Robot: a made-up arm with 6 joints.
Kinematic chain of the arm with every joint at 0, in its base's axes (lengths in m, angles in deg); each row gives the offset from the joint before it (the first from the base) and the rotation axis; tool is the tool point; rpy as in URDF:
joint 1: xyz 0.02 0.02 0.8 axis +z
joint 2: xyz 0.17 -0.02 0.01 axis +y
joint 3: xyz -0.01 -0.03 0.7 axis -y
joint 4: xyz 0 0.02 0.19 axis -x
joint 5: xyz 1.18 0 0 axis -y
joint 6: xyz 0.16 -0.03 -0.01 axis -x
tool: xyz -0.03 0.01 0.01 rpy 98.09 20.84 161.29
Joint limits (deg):
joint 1: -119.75..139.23
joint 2: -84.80..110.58
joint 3: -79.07..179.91
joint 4: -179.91..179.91
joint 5: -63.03..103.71
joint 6: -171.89..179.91
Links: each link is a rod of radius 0.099 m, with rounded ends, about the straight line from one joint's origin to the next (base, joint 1, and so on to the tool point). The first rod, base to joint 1, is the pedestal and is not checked.
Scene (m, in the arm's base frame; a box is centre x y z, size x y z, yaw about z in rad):
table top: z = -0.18
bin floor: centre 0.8 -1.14 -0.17 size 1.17 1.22 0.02 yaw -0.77
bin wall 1: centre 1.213 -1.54 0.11 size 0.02 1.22 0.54 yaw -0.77
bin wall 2: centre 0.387 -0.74 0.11 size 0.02 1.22 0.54 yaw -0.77
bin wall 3: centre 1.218 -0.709 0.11 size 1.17 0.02 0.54 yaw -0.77
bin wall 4: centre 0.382 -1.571 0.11 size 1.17 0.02 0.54 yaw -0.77
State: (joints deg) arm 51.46 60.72 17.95 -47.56 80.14 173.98
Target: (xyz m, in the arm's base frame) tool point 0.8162 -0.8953 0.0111
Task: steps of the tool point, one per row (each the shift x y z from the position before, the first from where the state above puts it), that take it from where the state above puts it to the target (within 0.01 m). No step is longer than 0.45 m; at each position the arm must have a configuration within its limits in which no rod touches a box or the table.
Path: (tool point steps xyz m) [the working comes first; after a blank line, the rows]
Joints at the target: -41.49 60.45 -19.95 -55.53 86.73 175.18
Straight joint move there: touches bin wall 3.

1: 0.2232 -0.3697 0.0533
2: 0.1152 -0.4016 0.0476
3: 0.0055 -0.4020 0.0398
4: -0.0964 -0.3723 0.0318
5: -0.1825 -0.3173 0.0231
6: -0.2466 -0.2425 0.0136
7: -0.2845 -0.1569 0.0037
8: 0.0338 -0.0303 -0.1575
9: 0.0132 -0.0121 -0.1750
10: -0.0102 0.0093 -0.1871
11: -0.0368 0.0332 -0.1929

